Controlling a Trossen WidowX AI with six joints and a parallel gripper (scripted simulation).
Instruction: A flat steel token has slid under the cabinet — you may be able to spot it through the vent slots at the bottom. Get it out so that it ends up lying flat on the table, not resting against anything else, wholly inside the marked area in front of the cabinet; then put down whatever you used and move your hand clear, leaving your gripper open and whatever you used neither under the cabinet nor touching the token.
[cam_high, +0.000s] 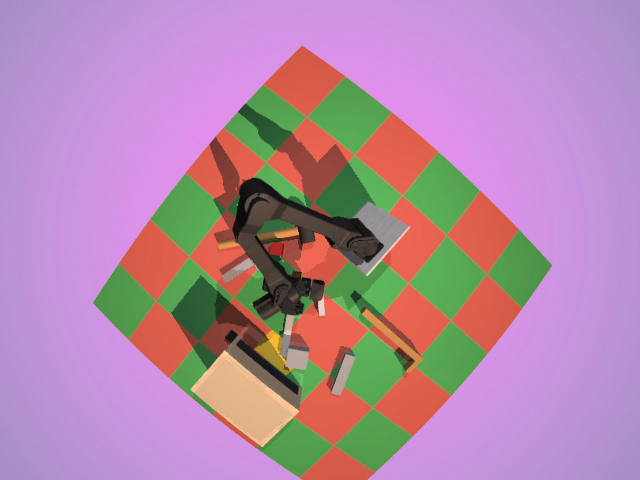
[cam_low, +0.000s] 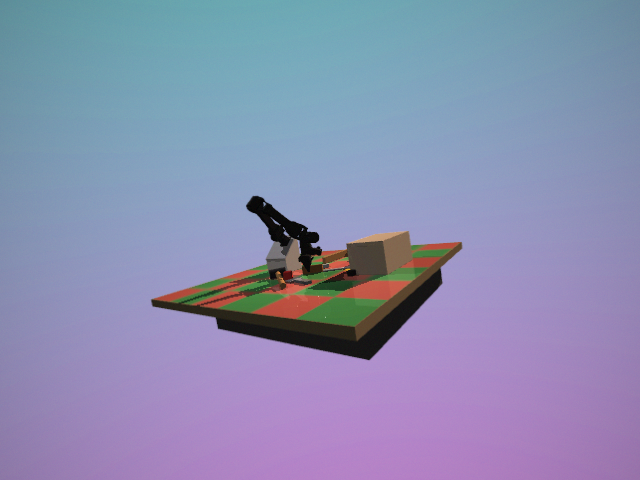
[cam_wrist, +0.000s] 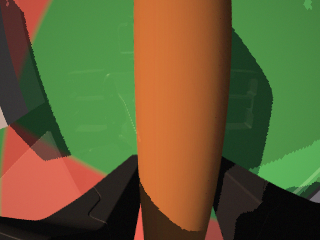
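Right now the pale bar is 11 cm to the left of my gripper tip and 1 cm behind it. Also, from my gripper tip: grey block: 19 cm to the left, 19 cm ahead, 1 cm above; then grey t-shaped tool: 16 cm to the right, 7 cm ahead; then red cube: 12 cm to the right, 4 cm behind, 1 cm above.
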